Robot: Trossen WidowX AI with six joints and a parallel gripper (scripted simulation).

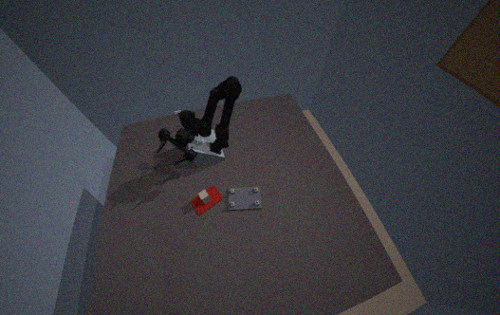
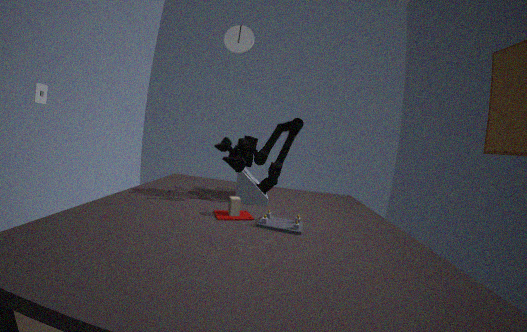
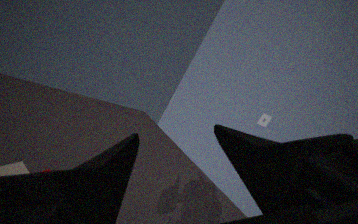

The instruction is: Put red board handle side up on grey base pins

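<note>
My gripper tip is 110 mm short of the red board, 120 mm to the right of it and 210 mm above it. The rest, counted from my gripper tip: grey base (140 mm ahead, 300 mm to the left, 230 mm below).
</note>
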